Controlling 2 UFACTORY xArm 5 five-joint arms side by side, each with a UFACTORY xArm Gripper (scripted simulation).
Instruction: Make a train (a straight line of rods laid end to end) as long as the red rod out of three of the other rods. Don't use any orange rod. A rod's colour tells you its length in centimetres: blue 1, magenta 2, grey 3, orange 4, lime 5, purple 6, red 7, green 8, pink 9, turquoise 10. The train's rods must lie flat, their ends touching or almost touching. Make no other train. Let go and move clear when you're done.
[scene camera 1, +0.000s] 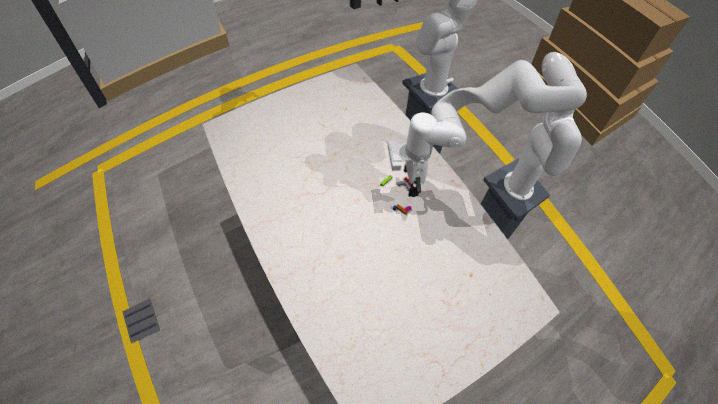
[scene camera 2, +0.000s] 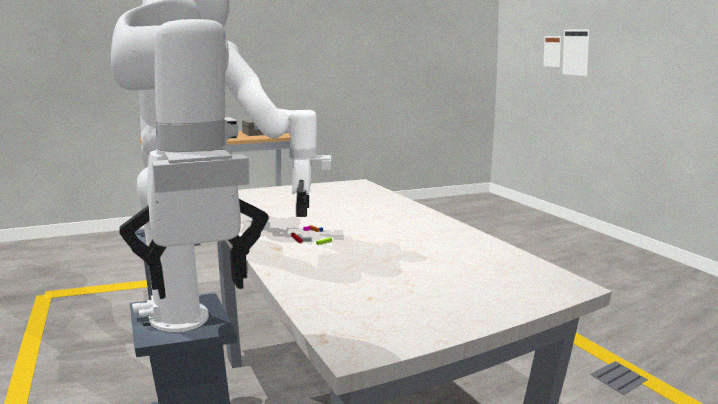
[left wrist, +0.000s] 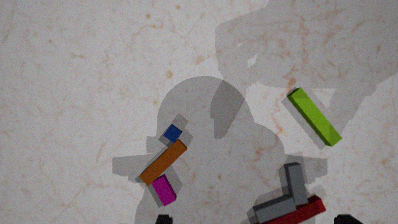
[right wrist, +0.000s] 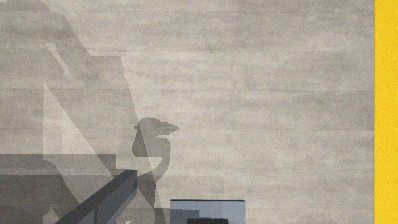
In view: my left gripper (scene camera 2: 302, 212), my right gripper (scene camera 2: 200, 289) and a lime rod (left wrist: 300, 100).
The right wrist view does not show the lime rod: it is out of frame.
